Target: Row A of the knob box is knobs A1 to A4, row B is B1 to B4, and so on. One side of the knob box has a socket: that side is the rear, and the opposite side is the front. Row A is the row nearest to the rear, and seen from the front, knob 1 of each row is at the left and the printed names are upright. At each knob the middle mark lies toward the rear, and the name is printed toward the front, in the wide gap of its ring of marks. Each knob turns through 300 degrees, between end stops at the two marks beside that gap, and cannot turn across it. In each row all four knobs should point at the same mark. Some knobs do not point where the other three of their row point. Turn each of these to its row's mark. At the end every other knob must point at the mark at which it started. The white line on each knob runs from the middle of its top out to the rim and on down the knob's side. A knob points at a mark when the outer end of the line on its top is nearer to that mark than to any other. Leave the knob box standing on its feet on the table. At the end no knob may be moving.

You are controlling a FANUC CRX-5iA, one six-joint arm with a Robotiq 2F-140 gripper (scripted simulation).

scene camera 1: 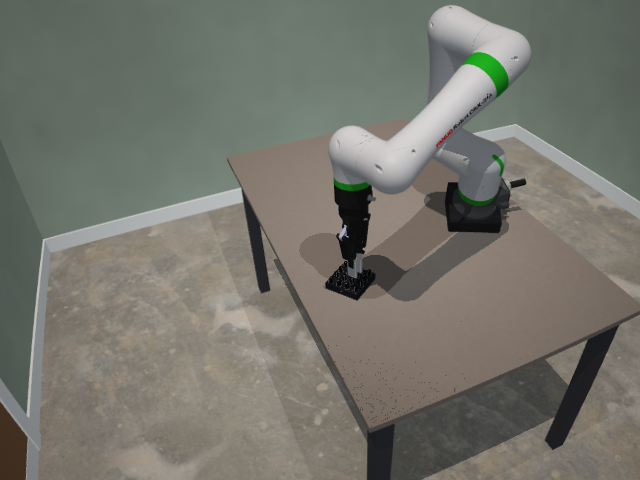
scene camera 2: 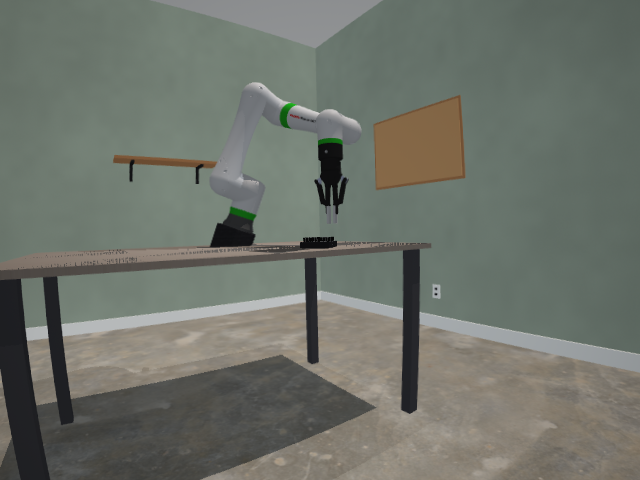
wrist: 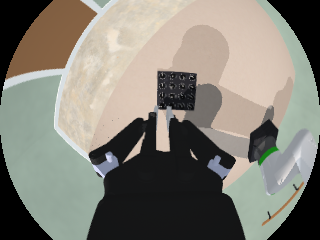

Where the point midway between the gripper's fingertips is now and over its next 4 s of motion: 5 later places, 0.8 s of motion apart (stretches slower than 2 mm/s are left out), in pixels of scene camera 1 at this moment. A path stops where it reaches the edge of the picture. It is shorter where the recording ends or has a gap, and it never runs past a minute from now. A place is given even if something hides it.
The gripper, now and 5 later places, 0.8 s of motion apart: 355,273; 355,277; 355,284; 355,285; 355,288; 355,279
